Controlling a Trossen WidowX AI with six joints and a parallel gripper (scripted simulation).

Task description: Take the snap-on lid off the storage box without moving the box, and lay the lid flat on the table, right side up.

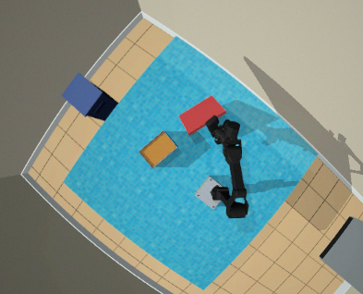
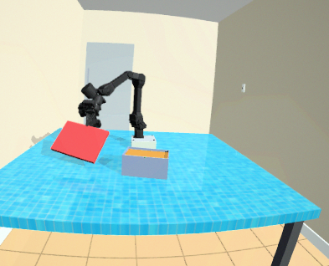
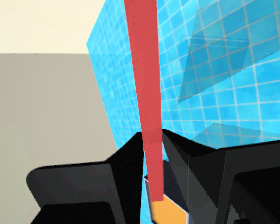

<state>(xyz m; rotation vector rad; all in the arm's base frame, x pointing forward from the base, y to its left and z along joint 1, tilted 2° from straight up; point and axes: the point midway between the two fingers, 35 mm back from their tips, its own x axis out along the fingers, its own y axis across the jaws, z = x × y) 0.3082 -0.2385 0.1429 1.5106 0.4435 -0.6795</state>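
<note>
The red lid is 60 mm ahead of my gripper tip, 50 mm below it and 20 mm to the right of it. Round my gripper tip: storage box: 290 mm to the left, 120 mm below, 110 mm ahead.
</note>
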